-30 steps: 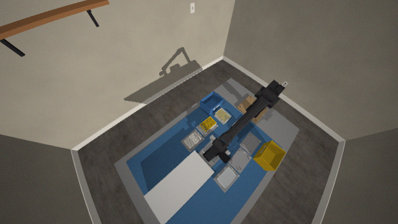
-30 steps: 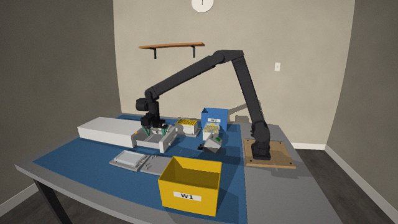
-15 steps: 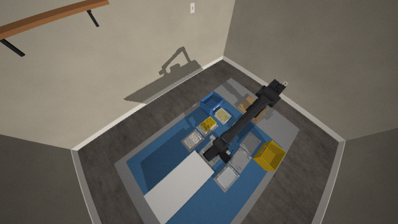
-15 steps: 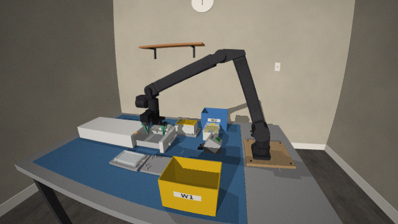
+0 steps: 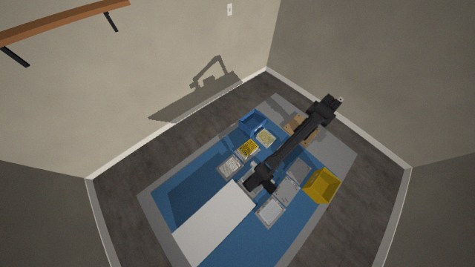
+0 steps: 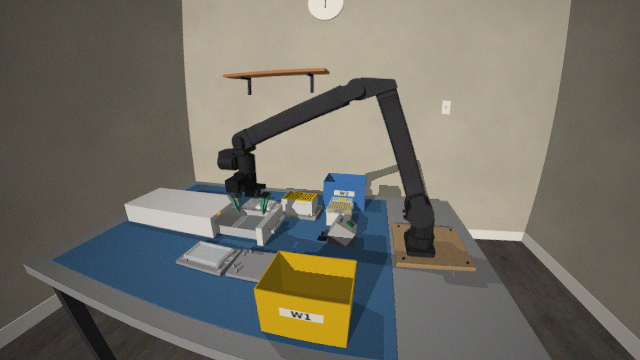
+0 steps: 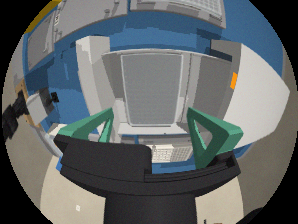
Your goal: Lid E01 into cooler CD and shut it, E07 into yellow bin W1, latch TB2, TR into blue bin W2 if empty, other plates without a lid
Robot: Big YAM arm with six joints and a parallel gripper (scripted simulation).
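My gripper is now 5 cm above the grey plate lid. Round my hand: cooler drawer (5 cm below, 4 cm ahead); black plate (6 cm below); white plate (18 cm to the right, 6 cm below, 5 cm ahead).
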